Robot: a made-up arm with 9 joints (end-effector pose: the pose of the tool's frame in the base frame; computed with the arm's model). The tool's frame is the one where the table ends.
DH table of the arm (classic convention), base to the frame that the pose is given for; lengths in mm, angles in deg. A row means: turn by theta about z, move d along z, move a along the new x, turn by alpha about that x. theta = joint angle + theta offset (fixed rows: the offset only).
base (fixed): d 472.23  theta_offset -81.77  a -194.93  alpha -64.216
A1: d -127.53  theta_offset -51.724  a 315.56  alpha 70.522
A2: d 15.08  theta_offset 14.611  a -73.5  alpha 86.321
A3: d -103.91  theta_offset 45.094  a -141  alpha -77.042
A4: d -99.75  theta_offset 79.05  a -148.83  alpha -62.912
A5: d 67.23  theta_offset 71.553  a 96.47  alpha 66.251
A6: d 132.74  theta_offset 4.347  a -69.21  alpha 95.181
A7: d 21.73  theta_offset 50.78  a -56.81  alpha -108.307
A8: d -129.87  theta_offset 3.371  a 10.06  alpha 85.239
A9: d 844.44  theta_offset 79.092  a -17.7  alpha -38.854
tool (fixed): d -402.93  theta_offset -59.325  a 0  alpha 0
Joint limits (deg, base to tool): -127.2..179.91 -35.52..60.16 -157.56..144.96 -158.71..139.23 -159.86..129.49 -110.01..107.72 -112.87..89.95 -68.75..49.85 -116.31..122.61
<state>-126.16 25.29 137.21 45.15 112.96 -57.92 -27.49 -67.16 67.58</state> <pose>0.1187 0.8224 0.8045 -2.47 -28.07 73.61</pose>
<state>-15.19 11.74 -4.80 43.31 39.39 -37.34 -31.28 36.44 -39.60</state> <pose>0.1388 -0.3882 0.7019 -102.58 77.27 -50.40</pose>
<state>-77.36 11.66 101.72 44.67 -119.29 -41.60 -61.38 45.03 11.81</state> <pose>0.0218 0.1282 0.3952 -106.68 110.14 4.56</pose>
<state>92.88 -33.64 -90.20 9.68 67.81 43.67 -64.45 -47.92 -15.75</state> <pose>-0.0235 0.7696 0.1202 79.76 94.10 77.83</pose>
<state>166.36 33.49 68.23 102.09 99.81 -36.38 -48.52 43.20 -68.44</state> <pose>0.3810 0.2417 0.6276 -112.36 34.60 -76.79</pose>
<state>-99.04 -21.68 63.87 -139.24 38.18 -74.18 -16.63 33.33 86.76</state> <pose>-0.2467 0.5145 0.2984 131.38 -11.11 -98.07</pose>
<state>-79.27 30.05 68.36 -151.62 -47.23 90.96 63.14 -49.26 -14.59</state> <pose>-0.0060 0.8336 0.6979 59.21 33.15 114.71</pose>
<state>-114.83 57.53 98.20 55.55 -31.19 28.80 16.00 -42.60 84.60</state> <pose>-0.0114 0.0771 0.1484 -7.27 112.04 -10.99</pose>
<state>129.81 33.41 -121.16 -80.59 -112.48 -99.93 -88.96 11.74 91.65</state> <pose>-0.0371 -0.5022 0.6522 22.70 -23.39 -61.00</pose>
